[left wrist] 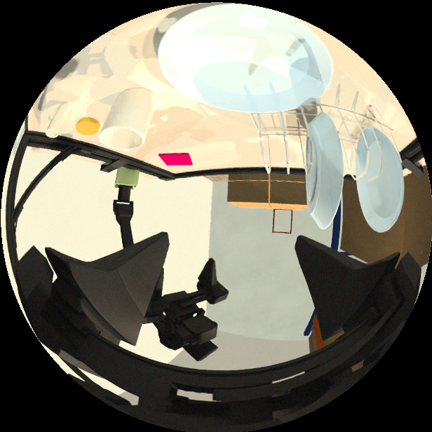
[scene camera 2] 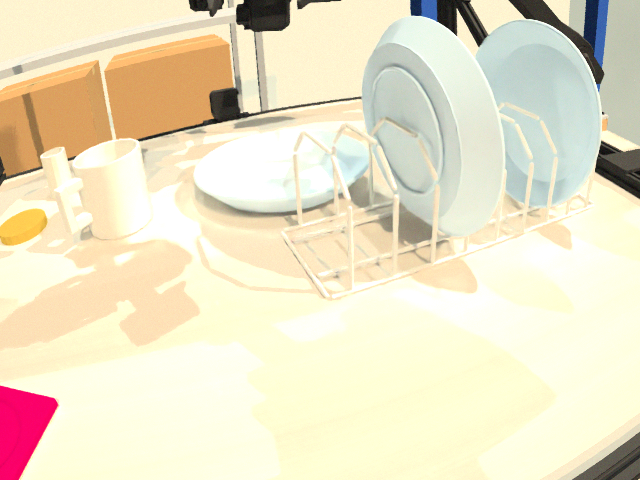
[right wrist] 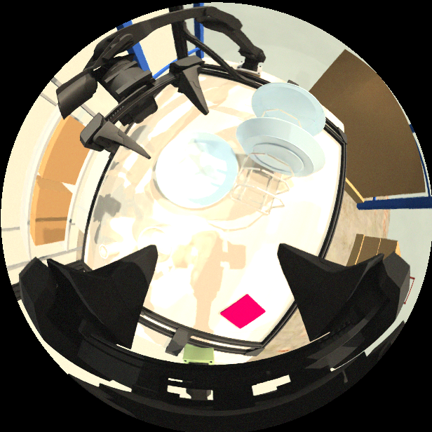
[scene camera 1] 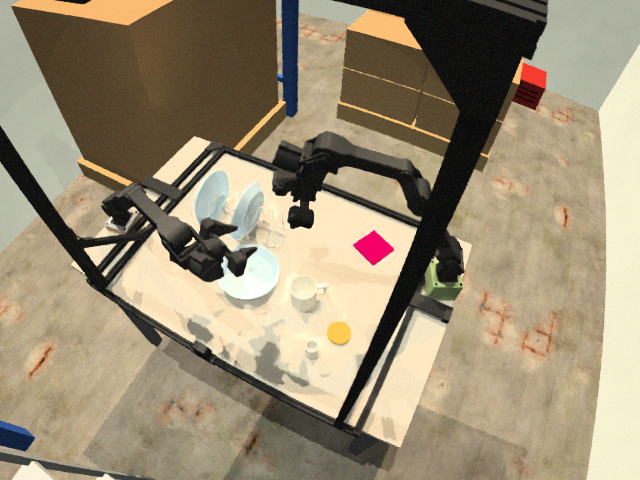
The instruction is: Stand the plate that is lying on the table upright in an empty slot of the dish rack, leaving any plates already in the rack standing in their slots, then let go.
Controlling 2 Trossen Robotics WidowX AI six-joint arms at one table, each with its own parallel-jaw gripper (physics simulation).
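Frame: origin at the left arm's base, x ahead, y left, z up, level; millimetres.
Seen in the pictures: left gripper, fingertip midpoint: [scene camera 2: 253, 8] [scene camera 1: 247, 238]; left arm's base at its link origin: [scene camera 1: 121, 218]; right arm's base at its link origin: [scene camera 1: 446, 273].
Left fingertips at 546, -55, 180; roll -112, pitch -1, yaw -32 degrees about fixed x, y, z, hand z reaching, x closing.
Pixels of each thing's top centre, then the offset from my left fingertips to it, as dx, dy, dz. "*": a spot on its surface instead.
- pale blue plate at its top centre: [scene camera 2: 280, 158] [scene camera 1: 247, 270] -17, -2, -179
- wire dish rack at a spot on its surface: [scene camera 2: 328, 295] * +46, +204, -206
- white mug at a spot on its surface: [scene camera 2: 113, 191] * +175, +6, -154
- small white cup at its top centre: [scene camera 2: 52, 152] [scene camera 1: 311, 345] +247, -191, -146
- yellow disc at its top centre: [scene camera 2: 21, 222] [scene camera 1: 339, 332] +307, -109, -197
- pink square at a spot on its surface: [scene camera 1: 373, 248] * +342, +217, -201
A pale blue plate [scene camera 1: 253, 281] [scene camera 2: 242, 178] [left wrist: 215, 60] [right wrist: 192, 172] lies on the table beside the wire dish rack [scene camera 2: 328, 295]. Two pale blue plates stand in the rack: one [scene camera 1: 248, 209] [scene camera 2: 434, 134] [left wrist: 326, 170] [right wrist: 282, 145] near its middle, the other [scene camera 1: 211, 196] [scene camera 2: 547, 103] [left wrist: 380, 185] [right wrist: 290, 105] toward its far right end in scene camera 2. Slots at the rack's left end there hold no plate. My left gripper [scene camera 1: 244, 239] [left wrist: 235, 241] [right wrist: 178, 133] is open and empty above the lying plate. My right gripper [right wrist: 218, 251] is open and empty, high above the table.
A white mug [scene camera 1: 303, 293] [scene camera 2: 113, 191] stands near the lying plate. A small white cup [scene camera 1: 311, 349], a yellow disc [scene camera 1: 339, 333] [scene camera 2: 23, 226] and a pink square [scene camera 1: 373, 248] [right wrist: 243, 311] are farther off. Dark frame posts and rails surround the table.
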